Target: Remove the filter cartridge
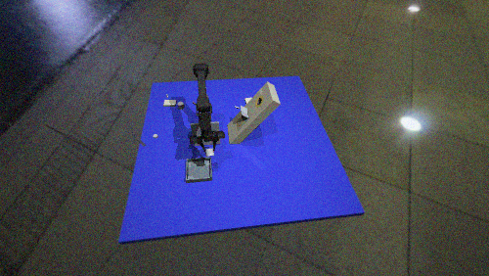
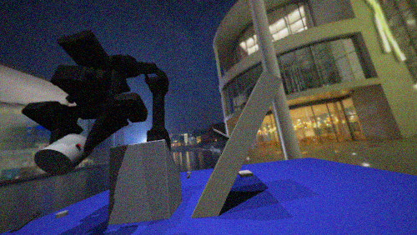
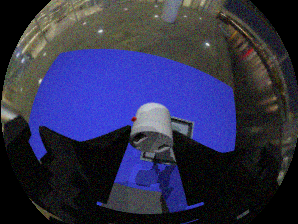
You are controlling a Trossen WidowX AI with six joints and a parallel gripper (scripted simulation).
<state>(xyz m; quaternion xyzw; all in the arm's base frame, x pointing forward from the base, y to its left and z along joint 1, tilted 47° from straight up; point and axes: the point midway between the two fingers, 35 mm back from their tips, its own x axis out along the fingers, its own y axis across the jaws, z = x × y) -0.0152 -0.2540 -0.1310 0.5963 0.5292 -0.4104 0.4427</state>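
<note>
The tray is 180 mm below my gripper tip, 80 mm behind it and 10 mm to the left of it. Also, from my gripper tip: round filter cartridge: right at my gripper tip.
</note>
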